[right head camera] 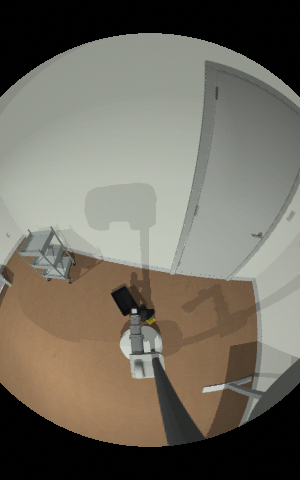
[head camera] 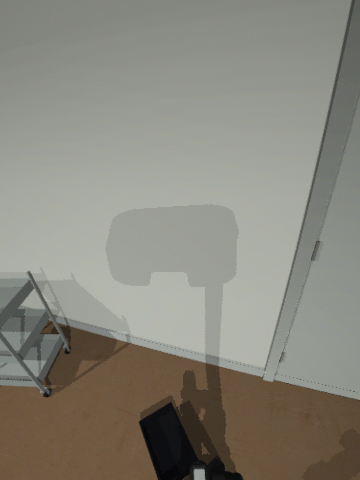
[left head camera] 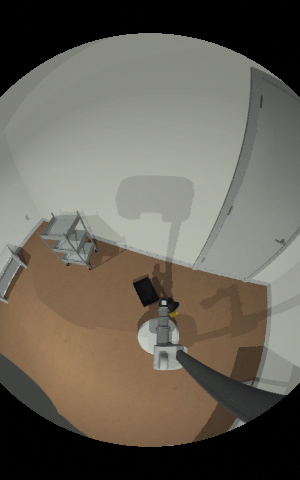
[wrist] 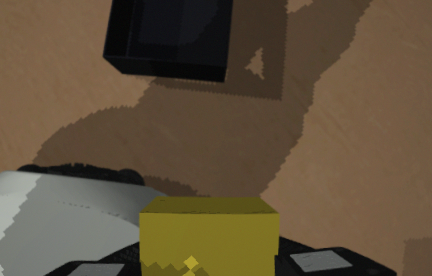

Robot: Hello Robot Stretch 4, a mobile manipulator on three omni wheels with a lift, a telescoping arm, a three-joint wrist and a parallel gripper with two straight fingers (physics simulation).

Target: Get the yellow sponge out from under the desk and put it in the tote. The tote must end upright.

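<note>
The yellow sponge is held between the fingers of my gripper, one dark finger at each side of it. My gripper is shut on the sponge, above the floor beside the robot's base. The black tote stands upright on the floor, its open top facing up. In the wrist view it is at the top, beyond the sponge and apart from it. In the head view the wrist covers the tote's lower right corner.
A grey three-shelf cart stands by the wall at the left. A closed door is at the right. A white desk leg shows at the lower right. The robot's white base is close beside the gripper.
</note>
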